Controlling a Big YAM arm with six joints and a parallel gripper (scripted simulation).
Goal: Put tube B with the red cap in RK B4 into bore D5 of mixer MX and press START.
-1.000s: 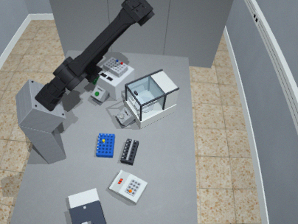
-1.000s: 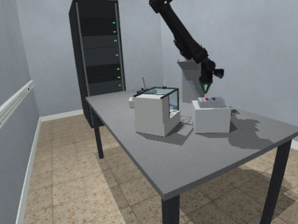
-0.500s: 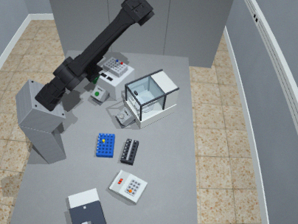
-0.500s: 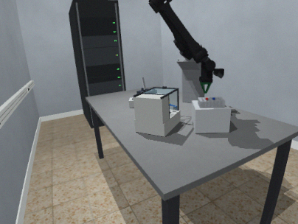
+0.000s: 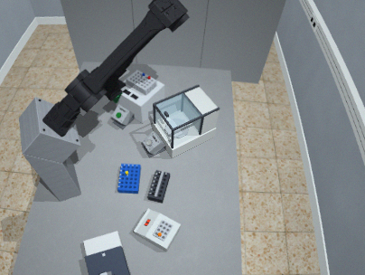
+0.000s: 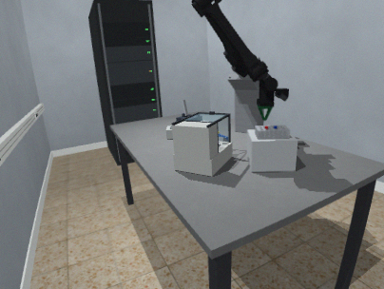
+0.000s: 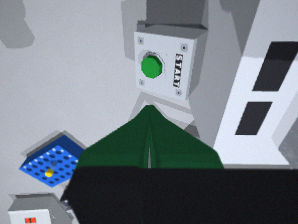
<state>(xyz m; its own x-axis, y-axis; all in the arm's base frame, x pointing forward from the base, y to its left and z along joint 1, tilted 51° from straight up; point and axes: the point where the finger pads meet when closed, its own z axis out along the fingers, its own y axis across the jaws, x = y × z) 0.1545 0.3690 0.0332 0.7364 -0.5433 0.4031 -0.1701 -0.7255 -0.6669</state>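
Now: the green start key 10 cm below my hand. Round my hand: grey bore block 17 cm to the left, 4 cm ahead, 2 cm below; then blue-capped tube 20 cm to the left, 4 cm ahead, 1 cm below; then yellow-capped tube 25 cm to the right, 18 cm ahead, 14 cm below.
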